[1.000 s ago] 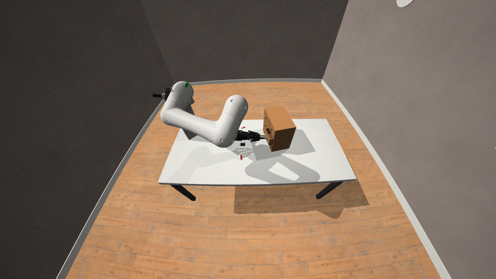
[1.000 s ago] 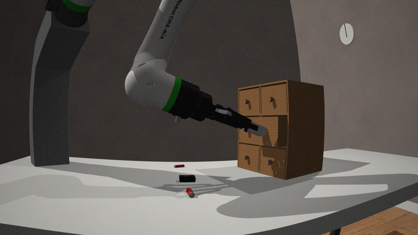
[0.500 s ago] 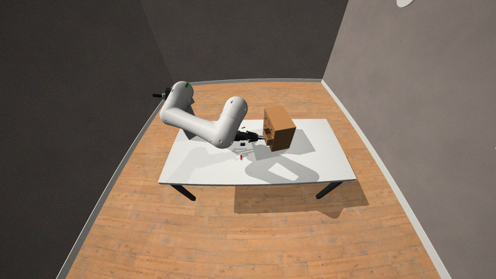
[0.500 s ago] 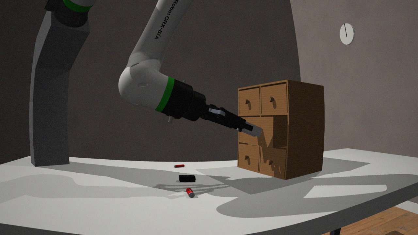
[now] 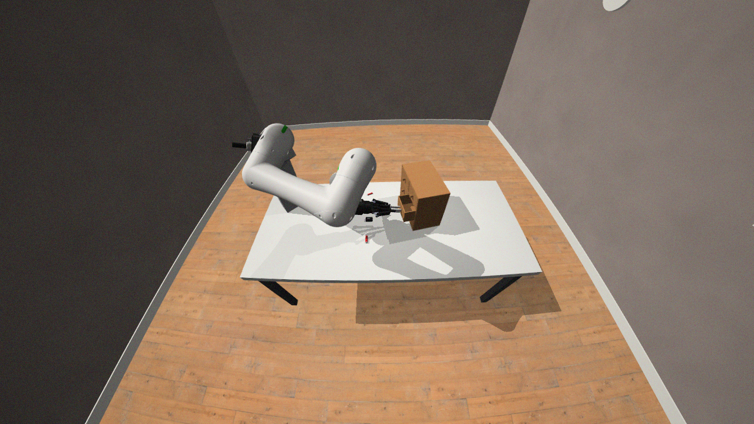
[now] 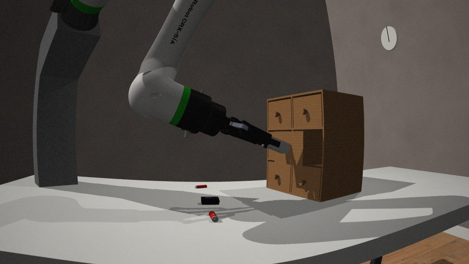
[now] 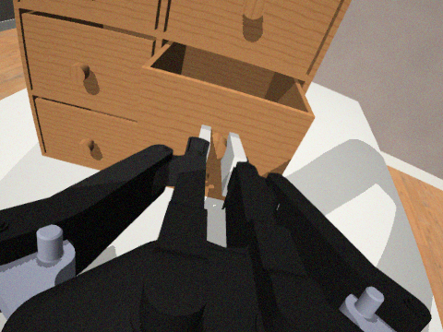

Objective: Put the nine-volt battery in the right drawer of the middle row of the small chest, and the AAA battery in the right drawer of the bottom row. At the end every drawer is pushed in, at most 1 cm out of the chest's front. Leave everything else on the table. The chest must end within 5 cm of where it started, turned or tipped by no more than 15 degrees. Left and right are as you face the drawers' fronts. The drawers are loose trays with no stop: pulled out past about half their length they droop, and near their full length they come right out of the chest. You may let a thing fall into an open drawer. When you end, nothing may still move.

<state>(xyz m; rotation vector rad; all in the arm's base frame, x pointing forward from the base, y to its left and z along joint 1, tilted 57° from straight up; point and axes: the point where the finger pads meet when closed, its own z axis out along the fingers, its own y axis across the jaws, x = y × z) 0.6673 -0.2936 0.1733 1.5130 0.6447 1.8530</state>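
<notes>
Now: hand 150 mm above the black nine-volt battery, 130 mm past it and 100 mm to the right of it. The rest, counted from my hand: red AAA battery 330 mm to the left, 150 mm below, 40 mm behind.
</notes>
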